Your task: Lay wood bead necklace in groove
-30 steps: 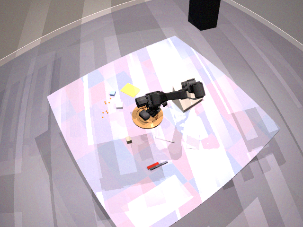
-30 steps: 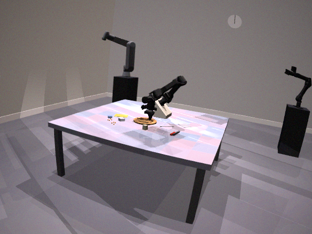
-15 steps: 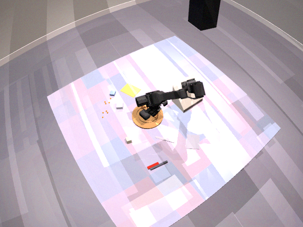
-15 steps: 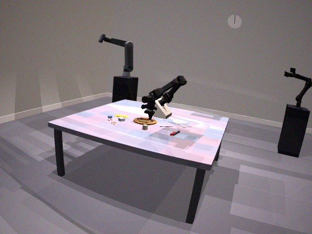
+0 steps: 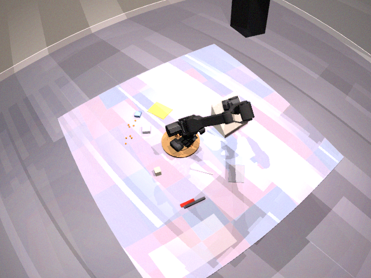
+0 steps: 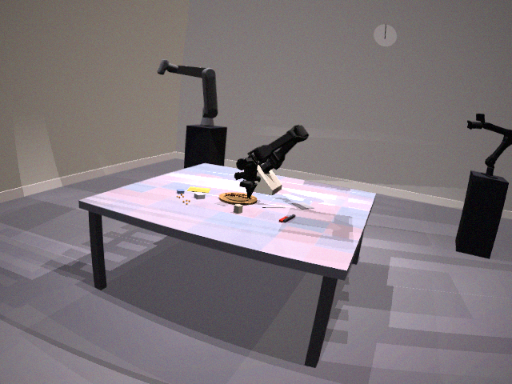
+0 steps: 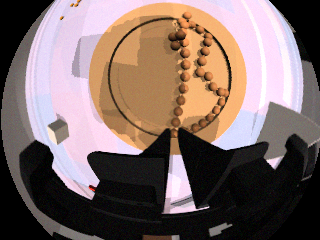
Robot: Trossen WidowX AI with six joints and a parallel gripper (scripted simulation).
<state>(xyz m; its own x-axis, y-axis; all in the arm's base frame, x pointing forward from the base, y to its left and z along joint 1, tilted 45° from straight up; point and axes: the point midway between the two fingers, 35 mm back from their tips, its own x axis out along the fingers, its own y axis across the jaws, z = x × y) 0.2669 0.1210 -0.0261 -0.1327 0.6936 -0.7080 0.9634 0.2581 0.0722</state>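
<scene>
Right now my gripper tip is 1 cm short of the round bead board, 6 cm to the left of it and 1 cm above it. The rest, counted from my gripper tip: cream cube: 20 cm ahead, 6 cm to the left; then white block: 14 cm ahead, 21 cm to the right, 1 cm below; then thin rod: 15 cm to the left, 2 cm below.
</scene>
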